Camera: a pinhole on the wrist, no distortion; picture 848 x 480 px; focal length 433.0 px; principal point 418.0 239.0 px. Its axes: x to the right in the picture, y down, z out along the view. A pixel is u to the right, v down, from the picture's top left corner.
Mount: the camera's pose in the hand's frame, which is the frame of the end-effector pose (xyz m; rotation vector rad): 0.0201 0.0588 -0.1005 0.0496 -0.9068 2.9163
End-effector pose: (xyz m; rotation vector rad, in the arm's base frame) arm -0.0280 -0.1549 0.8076 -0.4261 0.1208 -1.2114
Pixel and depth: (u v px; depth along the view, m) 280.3 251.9 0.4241
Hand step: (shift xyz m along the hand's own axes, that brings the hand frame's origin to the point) 0.1554 -0.2020 0.2340
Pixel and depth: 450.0 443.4 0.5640
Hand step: -0.0432 -0.4764 0.2161
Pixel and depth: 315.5 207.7 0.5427
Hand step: 0.1544 -0.2263 0.3613
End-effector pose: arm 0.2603 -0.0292 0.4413 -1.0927 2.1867 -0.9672
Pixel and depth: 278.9 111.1 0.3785
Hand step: 0.1535 -0.0731 0.2674
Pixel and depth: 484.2 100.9 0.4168
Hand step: -0.0289 -0.0639 0.3214
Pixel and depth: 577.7 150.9 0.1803
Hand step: -0.0418 -0.0085 0.0725
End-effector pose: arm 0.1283 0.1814 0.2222 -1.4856 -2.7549 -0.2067
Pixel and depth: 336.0 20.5 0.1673
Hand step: 0.0603 0.0308 0.0831
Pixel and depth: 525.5 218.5 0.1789
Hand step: -0.0224 -0.0325 0.0541
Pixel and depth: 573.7 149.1 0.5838
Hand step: -0.1747 -0.1575 0.4606
